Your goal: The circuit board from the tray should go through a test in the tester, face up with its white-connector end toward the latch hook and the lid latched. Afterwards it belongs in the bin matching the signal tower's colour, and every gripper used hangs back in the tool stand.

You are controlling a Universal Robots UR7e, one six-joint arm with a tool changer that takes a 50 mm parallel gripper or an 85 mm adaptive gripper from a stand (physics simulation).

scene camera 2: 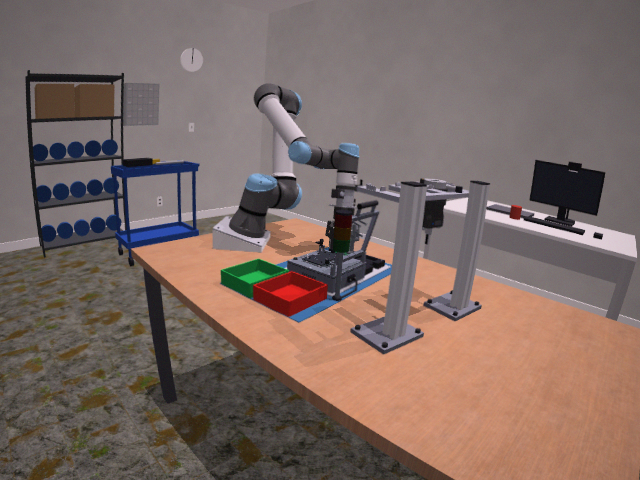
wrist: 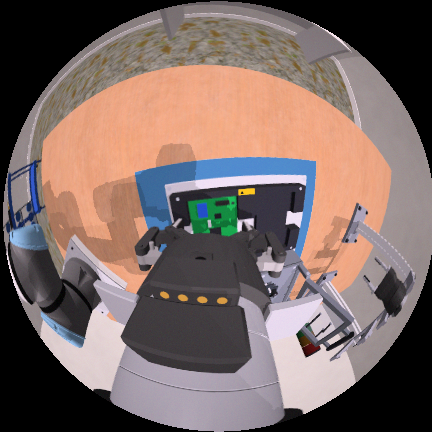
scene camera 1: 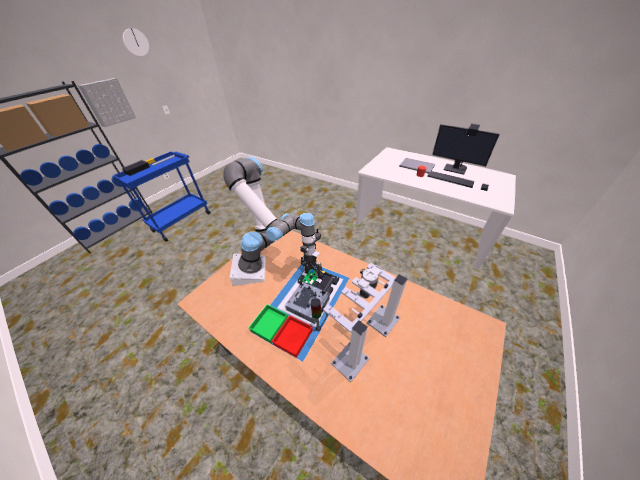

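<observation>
The green circuit board lies in the left part of the black tray, with its blue part and black chips showing; its near end is partly hidden by my gripper. My gripper is open low over the board, one fingertip off each side edge. The tester stands beside the tray, its lid raised. The signal tower shows dark red, amber and green segments, none clearly lit. The green bin and red bin stand side by side.
The tool stand rises on two posts beside the tester. Another gripper hangs in it. The raised lid's handle stands between tray and stand. A desk and a blue cart are farther off.
</observation>
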